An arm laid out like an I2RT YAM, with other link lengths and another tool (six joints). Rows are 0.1 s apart.
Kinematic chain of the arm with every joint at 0, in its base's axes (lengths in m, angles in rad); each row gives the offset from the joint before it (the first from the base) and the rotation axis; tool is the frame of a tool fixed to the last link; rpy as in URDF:
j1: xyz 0 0 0.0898 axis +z
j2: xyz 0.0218 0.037 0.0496 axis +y
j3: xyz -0.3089 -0.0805 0 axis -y
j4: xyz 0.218 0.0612 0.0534 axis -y
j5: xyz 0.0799 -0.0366 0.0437 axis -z
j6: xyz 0.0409 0 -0.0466 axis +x
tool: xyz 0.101 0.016 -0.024 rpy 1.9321 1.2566 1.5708
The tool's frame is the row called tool.
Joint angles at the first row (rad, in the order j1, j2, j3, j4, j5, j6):
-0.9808 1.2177 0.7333 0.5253 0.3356 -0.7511
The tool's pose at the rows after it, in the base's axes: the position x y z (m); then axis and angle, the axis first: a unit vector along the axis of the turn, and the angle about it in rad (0 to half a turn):
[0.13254 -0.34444 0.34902 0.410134 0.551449 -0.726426 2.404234]
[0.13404 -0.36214 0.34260 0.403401 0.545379 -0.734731 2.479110]
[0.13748 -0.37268 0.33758 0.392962 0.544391 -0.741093 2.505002]
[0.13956 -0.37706 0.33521 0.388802 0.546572 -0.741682 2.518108]
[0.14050 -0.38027 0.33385 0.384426 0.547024 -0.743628 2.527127]
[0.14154 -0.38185 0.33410 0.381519 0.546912 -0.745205 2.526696]
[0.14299 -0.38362 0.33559 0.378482 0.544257 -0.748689 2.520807]
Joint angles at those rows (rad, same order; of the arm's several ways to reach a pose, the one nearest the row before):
-0.9802 1.2885 0.7780 0.5298 0.4160 -0.7968
-0.9816 1.3653 0.8156 0.5496 0.4722 -0.8387
-0.9837 1.4140 0.8268 0.5872 0.4835 -0.8708
-0.9833 1.4342 0.8380 0.5889 0.4884 -0.8813
-0.9844 1.4484 0.8434 0.5966 0.4905 -0.8932
-0.9848 1.4549 0.8464 0.6037 0.4879 -0.8999
-0.9848 1.4623 0.8475 0.6222 0.4844 -0.9085

